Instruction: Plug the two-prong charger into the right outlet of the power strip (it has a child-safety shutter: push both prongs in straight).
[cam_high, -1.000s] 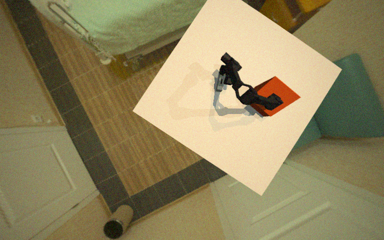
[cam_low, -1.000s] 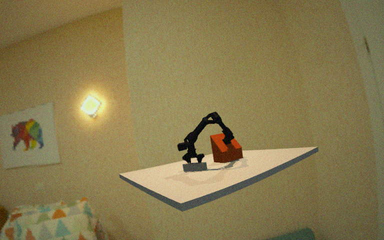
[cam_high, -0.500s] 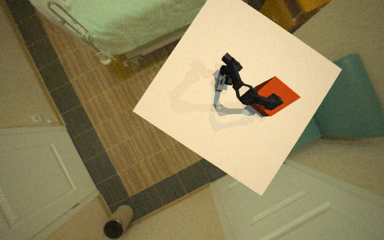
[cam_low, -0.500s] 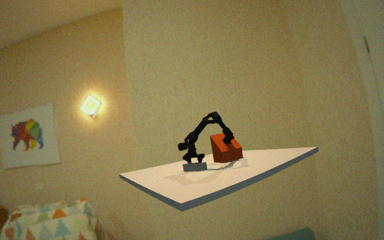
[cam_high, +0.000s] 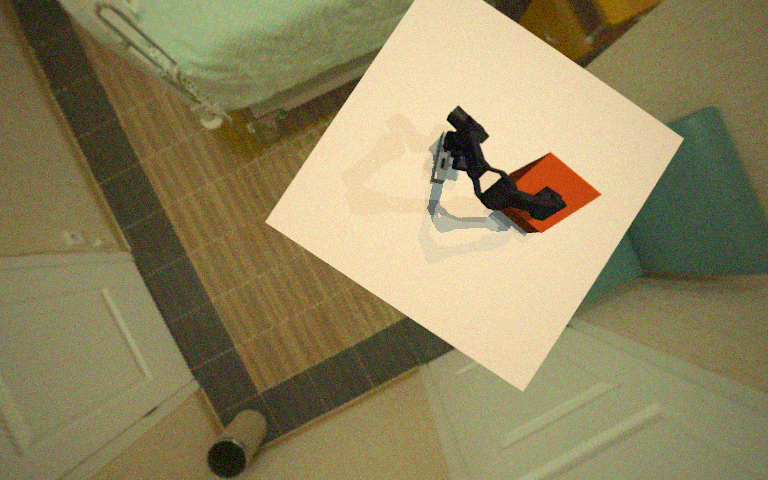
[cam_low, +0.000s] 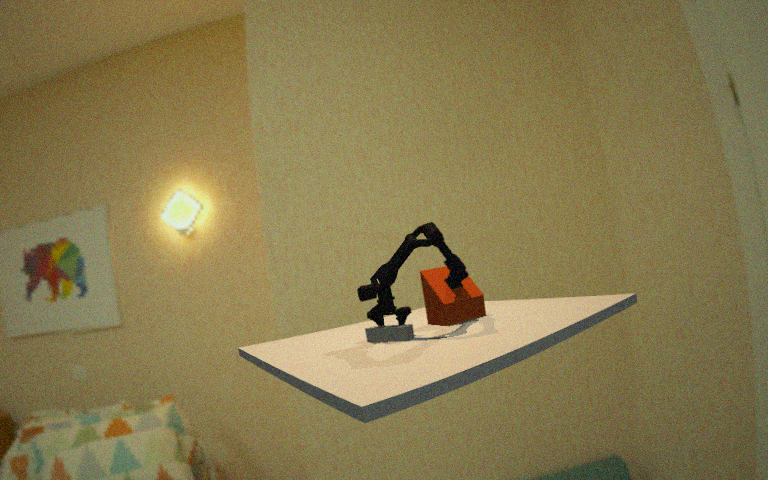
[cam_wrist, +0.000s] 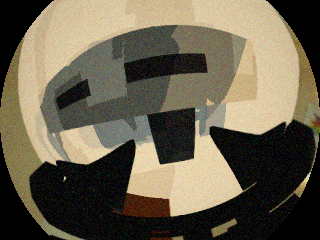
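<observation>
My gripper tip is 30 mm short of the dark two-prong charger, 20 mm to the right of it and 10 mm below it.
</observation>
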